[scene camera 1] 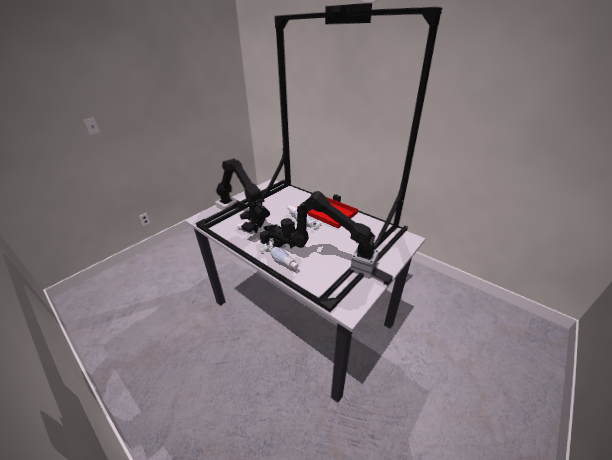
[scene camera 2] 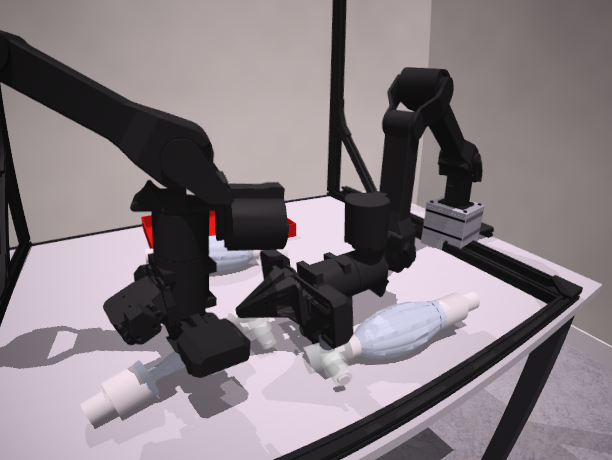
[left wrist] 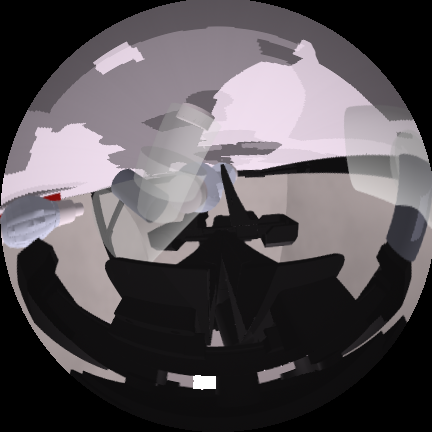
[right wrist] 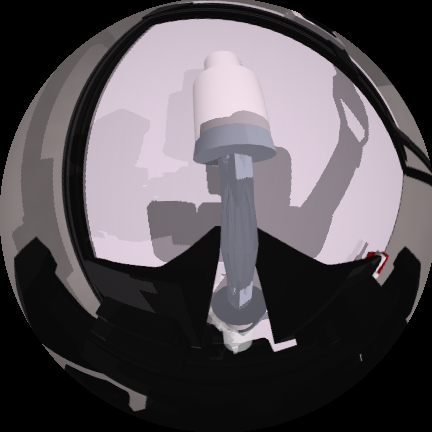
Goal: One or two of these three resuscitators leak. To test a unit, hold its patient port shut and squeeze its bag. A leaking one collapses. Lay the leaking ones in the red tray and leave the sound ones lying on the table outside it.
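Frame: origin at the left arm's base, x ahead, y left, z up, level; millimetres.
Seen in the pictures: left gripper, fingertip midpoint: [scene camera 1: 264, 227] [scene camera 2: 236, 313] [left wrist: 220, 235] [right wrist: 214, 351]; right gripper, fingertip midpoint: [scene camera 1: 257, 231] [scene camera 2: 187, 365] [left wrist: 211, 165] [right wrist: 235, 231]; left arm's base, origin of the base link: [scene camera 1: 365, 253] [scene camera 2: 456, 203]; right arm's base, origin of the base link: [scene camera 1: 225, 201].
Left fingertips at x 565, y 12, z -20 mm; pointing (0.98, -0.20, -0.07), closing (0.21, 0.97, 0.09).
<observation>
Pixels of each thing's top centre, then the offset from my left fingertips to it. "spot": a spot on its surface instead.
- left resuscitator, surface spot: [right wrist: 231, 95] [scene camera 2: 124, 376] spot: dx +144, dy -10, dz -32 mm
- unit's clear valve, surface spot: [left wrist: 172, 175] [scene camera 2: 271, 325] spot: dx -53, dy -5, dz -45 mm
- second resuscitator, middle of its top: [scene camera 2: 409, 319] [scene camera 1: 276, 252] dx -163, dy +130, dz -16 mm
- third resuscitator, surface spot: [scene camera 2: 230, 257] spot: dx -114, dy -204, dz -40 mm
- red tray, surface spot: [scene camera 2: 147, 232] spot: dx -40, dy -439, dz -48 mm
My right gripper [right wrist: 235, 231] is shut on the bag of the left resuscitator [scene camera 2: 125, 397] [right wrist: 231, 95]. That bag is squeezed to a thin, flat strip between the fingers. My left gripper [scene camera 2: 241, 311] [left wrist: 220, 235] is shut and empty, its tips close by that unit's clear valve [scene camera 2: 261, 334] [left wrist: 172, 175]; whether they cover the patient port I cannot tell. A second resuscitator [scene camera 1: 280, 255] [scene camera 2: 402, 327] lies on the table with a full, rounded bag. A third resuscitator [scene camera 2: 230, 257] [left wrist: 30, 222] lies in front of the red tray [scene camera 2: 147, 232], partly hidden by the right arm.
The black frame rail [scene camera 2: 430, 390] runs along the near table edge. In scene camera 1, the left arm reaches across the table beside the tray. The two grippers are close together above the table's middle. A black gantry [scene camera 1: 283, 100] stands over the table.
</observation>
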